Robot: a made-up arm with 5 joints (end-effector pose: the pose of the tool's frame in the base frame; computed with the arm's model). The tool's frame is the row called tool.
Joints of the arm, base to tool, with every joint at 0 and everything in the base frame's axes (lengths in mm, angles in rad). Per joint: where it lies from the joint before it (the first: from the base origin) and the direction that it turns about. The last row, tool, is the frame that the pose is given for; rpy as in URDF.
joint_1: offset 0 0 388 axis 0 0 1
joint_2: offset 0 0 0 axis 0 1 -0.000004
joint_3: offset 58 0 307 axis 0 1 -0.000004
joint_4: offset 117 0 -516 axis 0 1 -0.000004
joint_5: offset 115 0 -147 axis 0 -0.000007 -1
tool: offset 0 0 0 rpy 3.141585 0 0
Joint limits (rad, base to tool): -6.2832..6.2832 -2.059..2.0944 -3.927..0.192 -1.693..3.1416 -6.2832..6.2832
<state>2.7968 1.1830 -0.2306 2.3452 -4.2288</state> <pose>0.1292 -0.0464 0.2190 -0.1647 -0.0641 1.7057</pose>
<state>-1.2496 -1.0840 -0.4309 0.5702 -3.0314</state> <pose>0.1465 -0.4403 0.6779 1.4276 1.7657 -0.6257</pose>
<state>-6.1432 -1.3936 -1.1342 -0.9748 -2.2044</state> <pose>-0.2475 -0.0349 1.0853 -0.1471 -0.3492 1.0650</pose>
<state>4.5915 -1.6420 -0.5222 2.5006 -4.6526</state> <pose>-0.0135 -0.1112 0.6328 0.2785 3.0746 0.5240</pose>
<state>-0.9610 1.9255 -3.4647 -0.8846 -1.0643</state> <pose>0.4566 -0.6536 0.5140 0.7540 0.0390 1.0659</pose>
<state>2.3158 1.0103 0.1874 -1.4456 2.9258</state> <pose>-0.0004 0.0004 0.0908 -2.8625 0.9012 0.3243</pose>
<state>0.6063 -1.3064 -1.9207 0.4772 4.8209</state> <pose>-0.4043 -0.2803 1.2081 0.2508 0.4217 2.2501</pose>
